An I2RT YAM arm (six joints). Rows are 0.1 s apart.
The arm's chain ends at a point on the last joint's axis. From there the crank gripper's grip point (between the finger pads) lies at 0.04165 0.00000 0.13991 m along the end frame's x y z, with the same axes.
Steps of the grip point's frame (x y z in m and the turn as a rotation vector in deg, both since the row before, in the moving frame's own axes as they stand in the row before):
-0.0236, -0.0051, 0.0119, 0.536, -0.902, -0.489
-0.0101, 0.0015, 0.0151, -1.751, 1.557, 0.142
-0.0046, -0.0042, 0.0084, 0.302, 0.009, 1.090
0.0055, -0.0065, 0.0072, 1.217, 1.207, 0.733
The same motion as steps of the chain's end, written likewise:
-0.0214, -0.0034, 0.0113, 0.536, -0.902, -0.489
-0.0139, -0.0029, 0.0164, -1.751, 1.557, 0.142
-0.0046, -0.0043, 0.0084, 0.302, 0.009, 1.090
0.0025, -0.0041, 0.0081, 1.217, 1.207, 0.733

